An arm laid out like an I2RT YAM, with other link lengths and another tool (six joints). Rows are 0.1 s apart.
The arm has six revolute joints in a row. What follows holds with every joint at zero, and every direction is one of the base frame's. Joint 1 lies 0.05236 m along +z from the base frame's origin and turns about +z. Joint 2 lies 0.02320 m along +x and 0.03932 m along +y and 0.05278 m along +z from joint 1 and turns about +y. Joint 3 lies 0.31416 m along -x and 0.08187 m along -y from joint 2 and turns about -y. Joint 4 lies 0.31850 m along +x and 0.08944 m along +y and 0.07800 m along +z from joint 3 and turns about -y. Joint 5 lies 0.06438 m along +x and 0.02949 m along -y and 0.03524 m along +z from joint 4 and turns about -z. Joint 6 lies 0.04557 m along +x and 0.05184 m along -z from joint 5 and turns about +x. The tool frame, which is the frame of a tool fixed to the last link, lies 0.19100 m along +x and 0.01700 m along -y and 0.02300 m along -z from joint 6; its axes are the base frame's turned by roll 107.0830, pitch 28.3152 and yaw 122.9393 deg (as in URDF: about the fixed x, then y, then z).
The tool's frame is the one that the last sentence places.
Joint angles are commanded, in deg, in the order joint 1, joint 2, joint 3, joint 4, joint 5, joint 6. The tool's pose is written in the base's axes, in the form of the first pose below.
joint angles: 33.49 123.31 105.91 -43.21 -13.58 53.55
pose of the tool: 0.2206 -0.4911 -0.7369 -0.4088 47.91 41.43 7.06
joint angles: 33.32 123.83 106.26 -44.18 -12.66 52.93
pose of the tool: 0.2155 -0.4953 -0.7413 -0.3985 48.02 40.80 6.50
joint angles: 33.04 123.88 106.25 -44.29 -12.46 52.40
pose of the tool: 0.2129 -0.4948 -0.7433 -0.3967 48.23 40.45 6.40
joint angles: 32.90 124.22 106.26 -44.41 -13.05 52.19
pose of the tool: 0.2183 -0.4945 -0.7431 -0.3945 48.11 40.46 6.08
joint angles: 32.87 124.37 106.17 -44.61 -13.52 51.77
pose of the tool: 0.2229 -0.4923 -0.7447 -0.3917 47.89 40.48 5.86
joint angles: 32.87 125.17 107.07 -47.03 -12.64 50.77
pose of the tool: 0.2224 -0.4970 -0.7518 -0.3719 47.48 39.74 5.21
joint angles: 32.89 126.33 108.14 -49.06 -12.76 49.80
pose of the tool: 0.2294 -0.4979 -0.7570 -0.3554 46.99 39.45 4.49
